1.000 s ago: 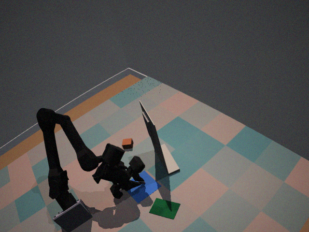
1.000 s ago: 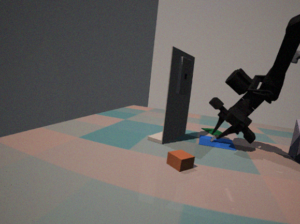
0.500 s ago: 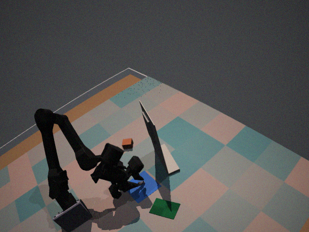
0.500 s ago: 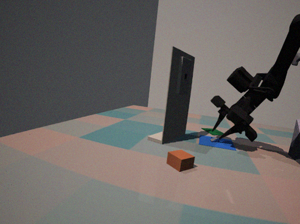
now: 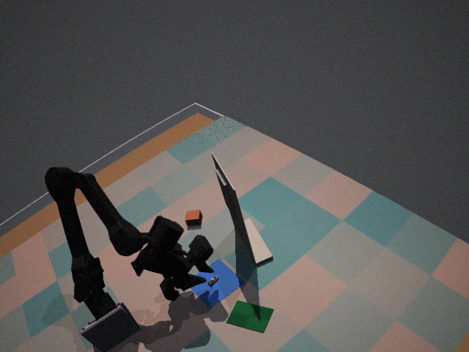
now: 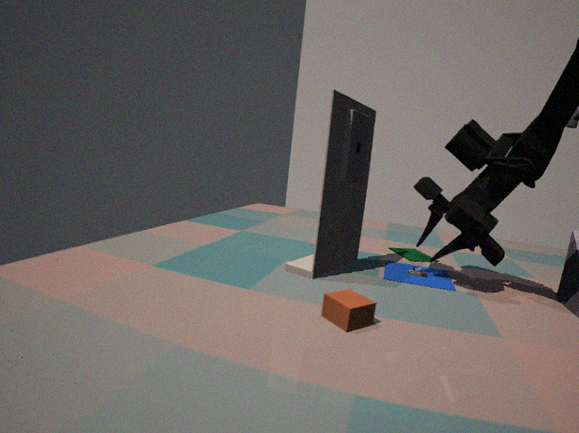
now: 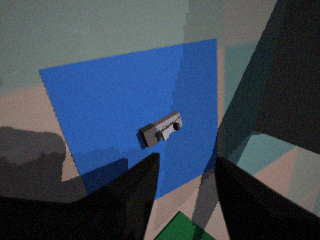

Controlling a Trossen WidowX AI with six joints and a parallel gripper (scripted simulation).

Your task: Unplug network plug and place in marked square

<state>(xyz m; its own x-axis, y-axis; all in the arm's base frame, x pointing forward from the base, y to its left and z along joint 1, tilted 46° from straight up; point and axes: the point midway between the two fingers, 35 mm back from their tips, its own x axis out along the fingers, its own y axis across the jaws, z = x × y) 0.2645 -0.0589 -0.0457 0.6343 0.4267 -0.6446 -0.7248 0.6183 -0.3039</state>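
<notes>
The grey network plug is 1 cm ahead of my gripper tip, 1 cm to the left of it and 3 cm below it. From my gripper tip the other things lie so: upright panel (16 cm ahead, 2 cm to the left, 9 cm above); then green square patch (1 cm behind, 15 cm to the right, 4 cm below); then blue marked square (4 cm below).
</notes>
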